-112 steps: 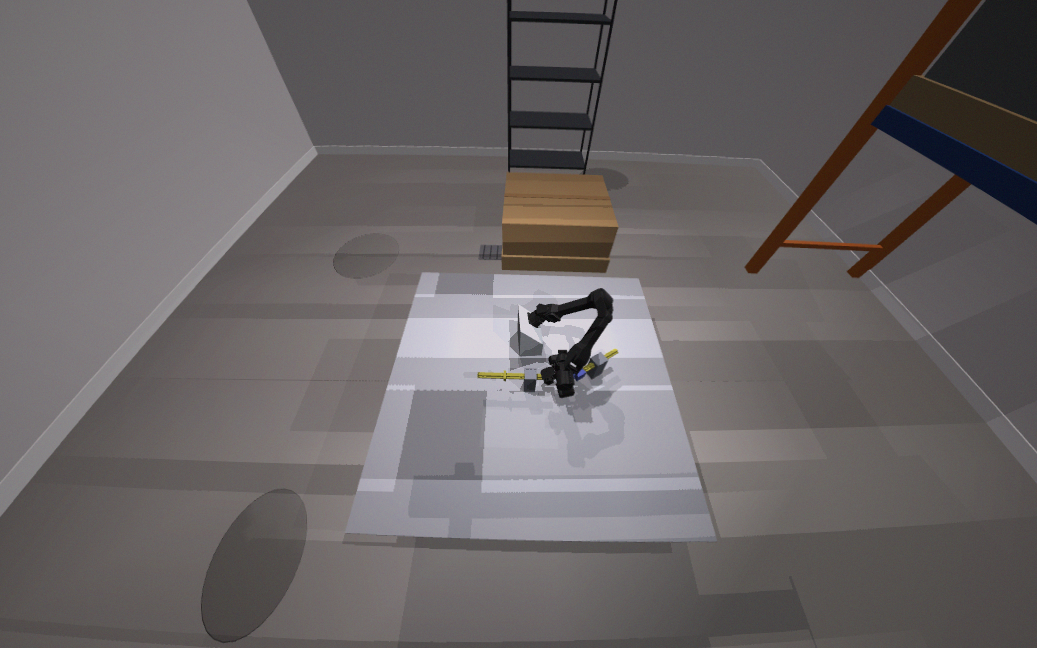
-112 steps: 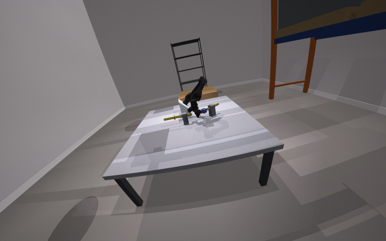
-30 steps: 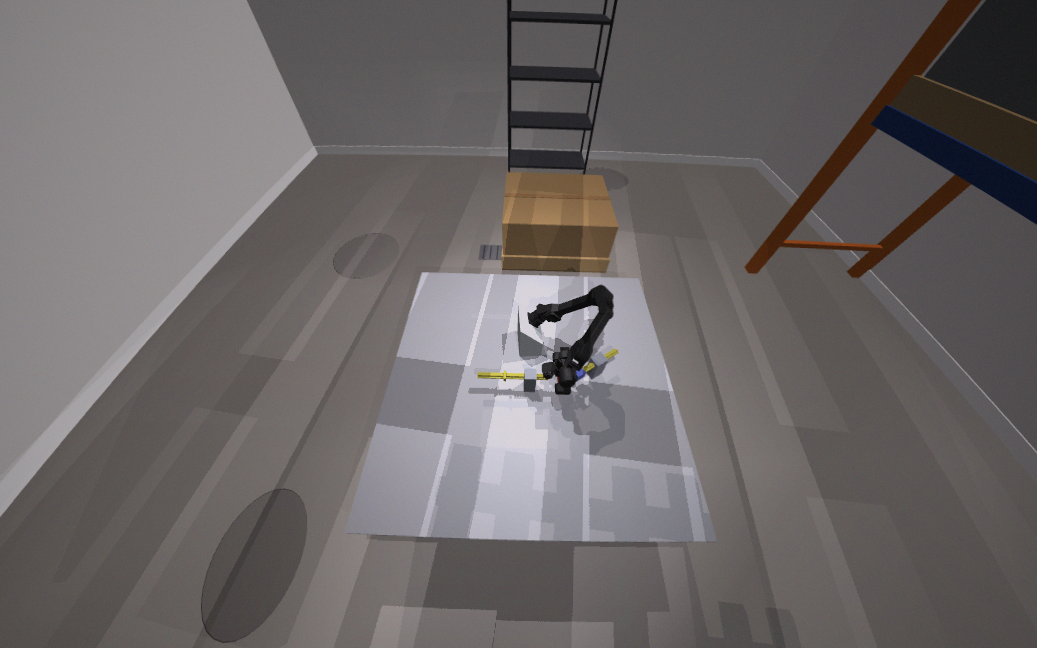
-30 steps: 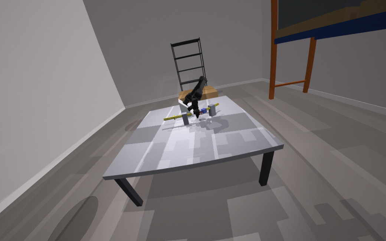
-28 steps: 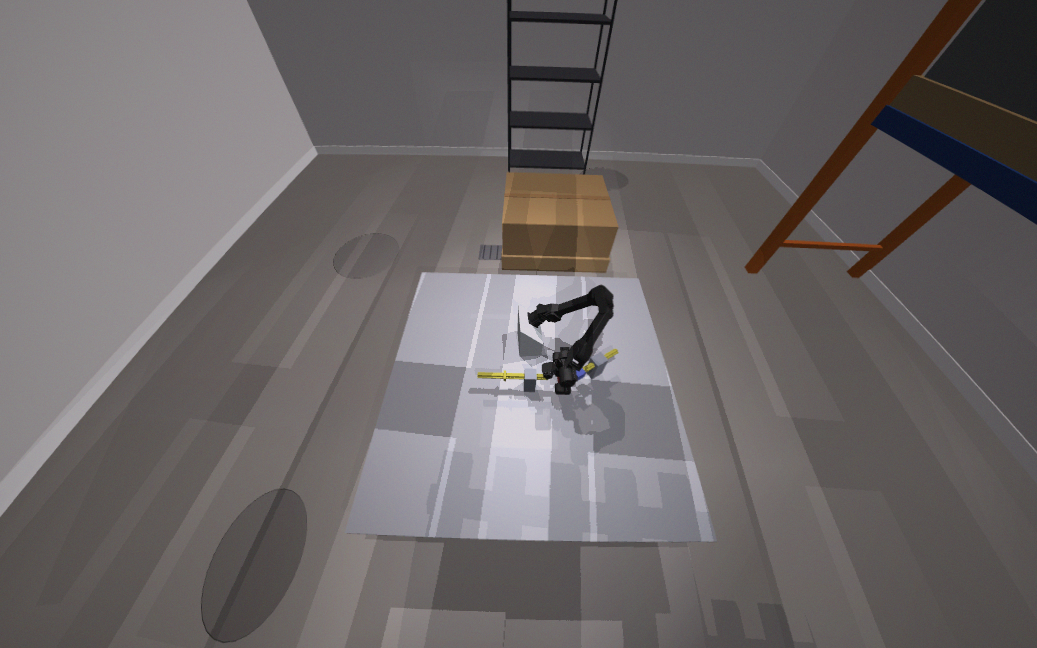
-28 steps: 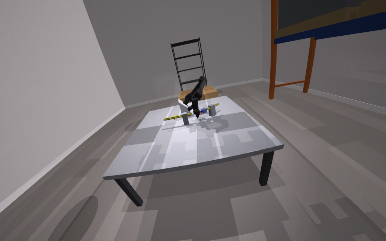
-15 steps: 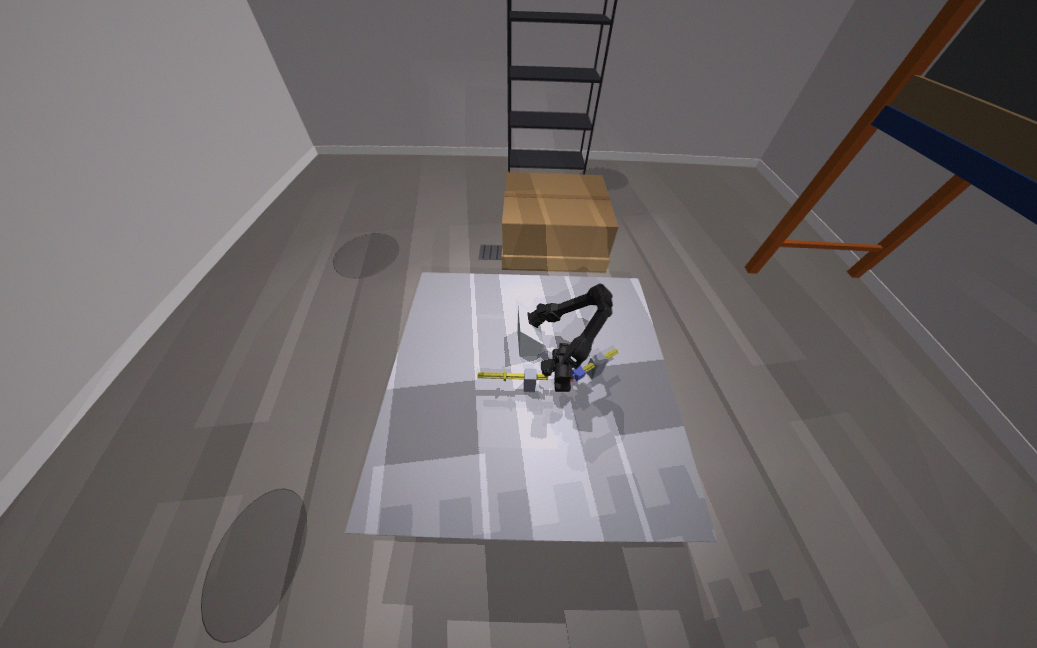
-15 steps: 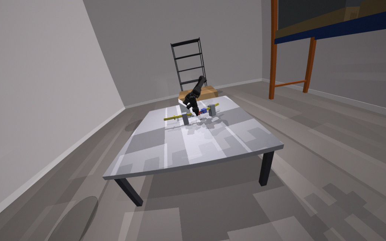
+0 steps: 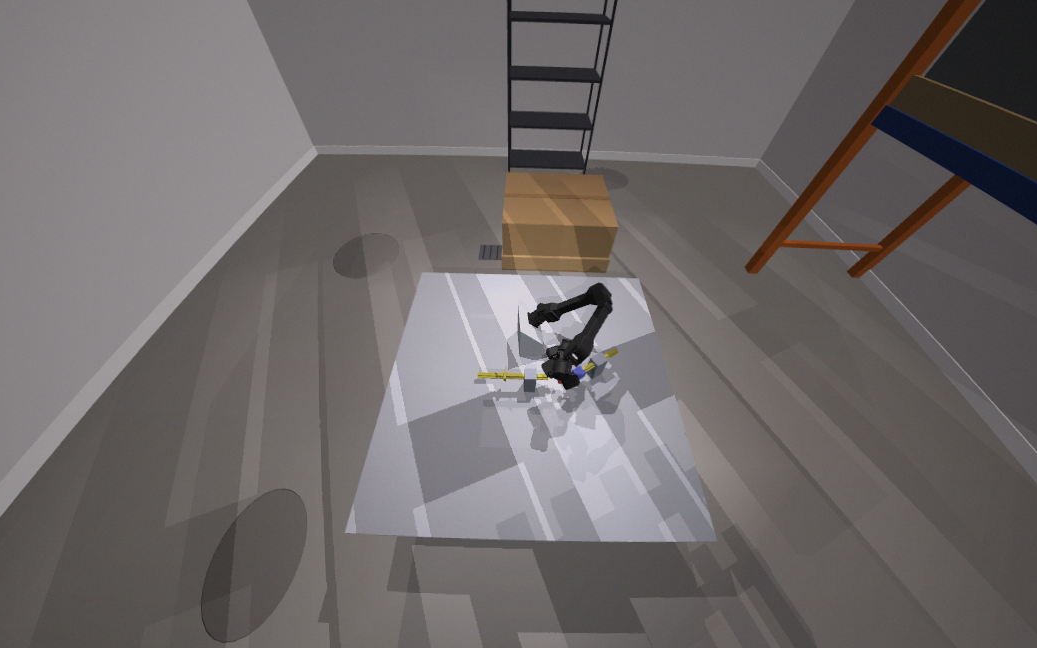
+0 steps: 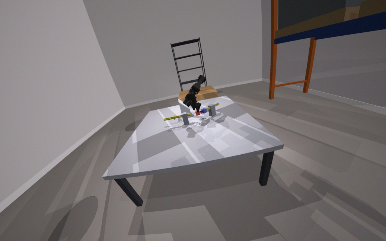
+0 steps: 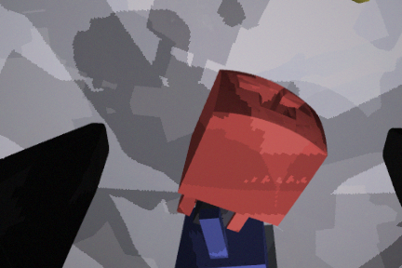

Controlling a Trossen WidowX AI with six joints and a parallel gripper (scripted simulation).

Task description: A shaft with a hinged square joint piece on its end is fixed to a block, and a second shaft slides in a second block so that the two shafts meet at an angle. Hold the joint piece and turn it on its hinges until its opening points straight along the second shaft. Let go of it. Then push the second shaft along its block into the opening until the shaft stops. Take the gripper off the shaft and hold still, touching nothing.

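My gripper tip is now 1 cm past the red joint piece, 2 cm to the right of it and 2 cm above it.
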